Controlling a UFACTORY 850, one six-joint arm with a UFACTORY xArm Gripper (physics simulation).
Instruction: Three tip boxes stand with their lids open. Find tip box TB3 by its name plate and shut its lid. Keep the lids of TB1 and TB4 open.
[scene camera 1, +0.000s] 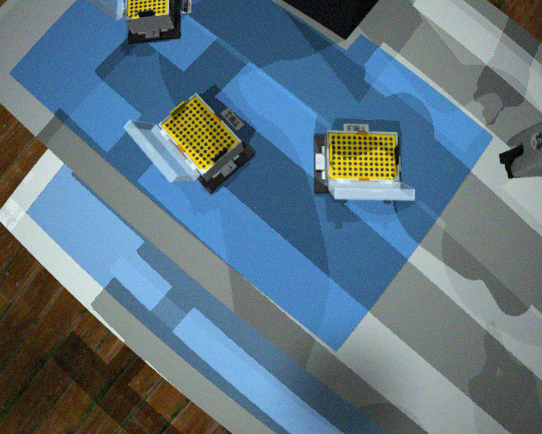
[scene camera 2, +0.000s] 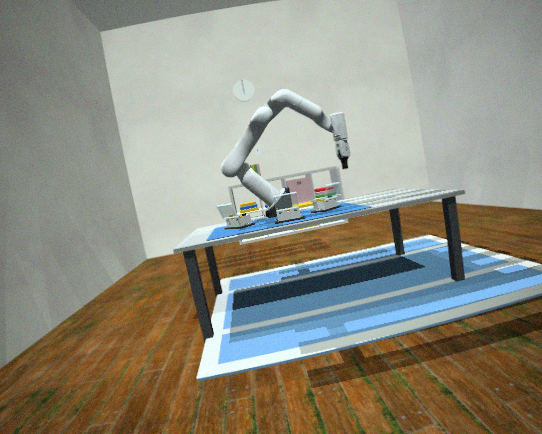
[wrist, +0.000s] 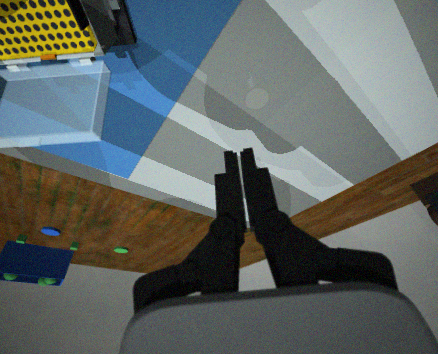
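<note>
Tip box TB3 (scene camera 1: 363, 156) (scene camera 2: 326, 204) (wrist: 45, 31) stands on the blue mat, its yellow tip rack uncovered. Its clear lid (scene camera 1: 372, 192) (wrist: 52, 105) is open, hanging out from the hinge side. Its name plate (scene camera 1: 356, 128) shows in scene camera 1. TB1 (scene camera 1: 201, 133) (scene camera 2: 288, 214), with its plate (scene camera 1: 232, 118), stands in the middle with its clear lid (scene camera 1: 157, 150) open. The third box (scene camera 1: 150, 22) (scene camera 2: 238, 220) also has its lid open; its plate is unreadable. My gripper (scene camera 1: 509, 161) (scene camera 2: 345, 165) (wrist: 239, 164) is shut and empty, high above the table, to the right of TB3.
The blue mat (scene camera 1: 280, 280) (scene camera 2: 220, 234) lies on the striped table (scene camera 2: 415, 196). The black robot base (scene camera 1: 327, 15) is beyond the boxes. A shelf unit (scene camera 2: 337, 182) stands behind the table. A blue container (wrist: 35, 262) shows low in the wrist view.
</note>
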